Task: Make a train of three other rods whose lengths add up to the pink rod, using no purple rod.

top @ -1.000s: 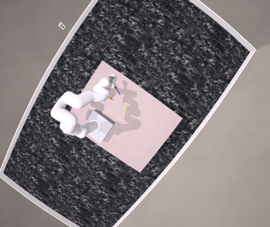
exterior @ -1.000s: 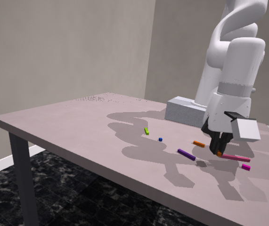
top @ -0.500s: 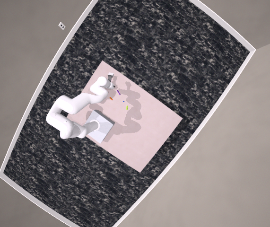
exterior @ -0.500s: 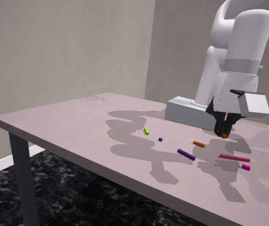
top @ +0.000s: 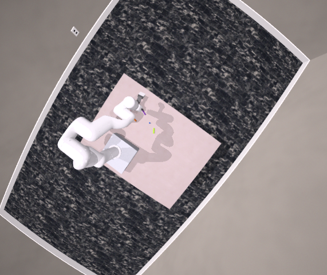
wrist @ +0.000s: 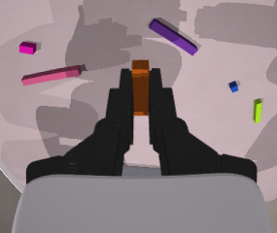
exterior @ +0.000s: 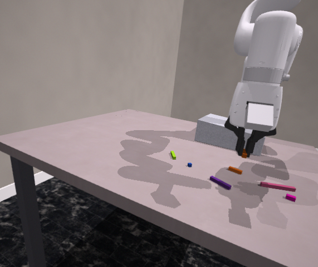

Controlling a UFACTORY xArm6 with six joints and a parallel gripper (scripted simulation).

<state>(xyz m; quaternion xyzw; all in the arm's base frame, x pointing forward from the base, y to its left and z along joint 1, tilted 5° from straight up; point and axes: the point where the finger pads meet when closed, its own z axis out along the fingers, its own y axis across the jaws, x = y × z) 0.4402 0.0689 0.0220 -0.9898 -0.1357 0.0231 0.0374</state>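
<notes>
My hand is 4 cm past the blue rod, 14 cm to the left of it and 12 cm above it. The rest, counted from my hand: magenta rod (5 cm behind, 13 cm to the left, 12 cm below); purple rod (4 cm to the right, 12 cm below); pink rod (9 cm behind, 10 cm to the left, 12 cm below).
</notes>
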